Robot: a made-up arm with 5 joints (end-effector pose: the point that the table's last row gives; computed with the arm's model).
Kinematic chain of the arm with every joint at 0, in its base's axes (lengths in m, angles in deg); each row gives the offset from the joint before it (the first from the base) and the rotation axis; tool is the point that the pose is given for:
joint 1: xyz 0 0 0.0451 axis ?
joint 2: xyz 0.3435 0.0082 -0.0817 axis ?
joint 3: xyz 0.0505 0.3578 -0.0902 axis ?
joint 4: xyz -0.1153 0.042 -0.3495 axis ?
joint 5: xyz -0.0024 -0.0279 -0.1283 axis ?
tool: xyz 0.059 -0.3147 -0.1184
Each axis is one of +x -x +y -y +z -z.
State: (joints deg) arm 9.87 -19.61 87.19 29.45 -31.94
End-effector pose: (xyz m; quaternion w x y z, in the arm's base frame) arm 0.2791 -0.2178 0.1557 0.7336 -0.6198 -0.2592 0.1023
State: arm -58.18 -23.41 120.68 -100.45 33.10
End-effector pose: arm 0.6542 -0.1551 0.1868 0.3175 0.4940 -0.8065 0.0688
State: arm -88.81 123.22 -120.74 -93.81 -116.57
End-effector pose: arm 0.0090 0.0370 -0.5676 0.1132 -0.9114 -0.2931 -0.2656
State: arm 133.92 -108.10 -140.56 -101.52 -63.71
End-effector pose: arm 0.6756 -0.0142 0.7057 0.0939 -0.5540 -0.2968 0.7722
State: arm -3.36 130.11 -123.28 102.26 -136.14
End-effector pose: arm 0.4773 0.5864 -0.4920 0.3117 0.5231 -0.6973 -0.3781
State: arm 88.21 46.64 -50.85 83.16 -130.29
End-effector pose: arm 0.3258 0.6326 0.6374 0.3291 0.0957 -0.0195 -0.9392
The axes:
joint 1: +x
joint 2: -y
joint 3: -x
joint 4: -z
joint 5: +y

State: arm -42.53 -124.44 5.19 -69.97 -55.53
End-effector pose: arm -0.3121 0.2719 -0.2006 0.8230 0.2943 0.4650 -0.1410
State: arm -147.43 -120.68 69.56 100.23 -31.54
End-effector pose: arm 0.3206 0.3528 -0.2302 0.4802 0.8512 -0.2118 -0.0017
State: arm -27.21 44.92 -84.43 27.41 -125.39
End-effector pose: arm 0.5157 0.3942 -0.7132 0.3038 0.3226 -0.8145 -0.3745
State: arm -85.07 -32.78 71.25 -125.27 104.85
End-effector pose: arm 0.3839 -0.5605 0.0663 0.6894 0.2377 -0.6826 0.0478
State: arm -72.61 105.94 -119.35 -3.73 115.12
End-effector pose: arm 0.5108 0.0720 -0.9137 0.2189 -0.5554 0.4849 0.6391
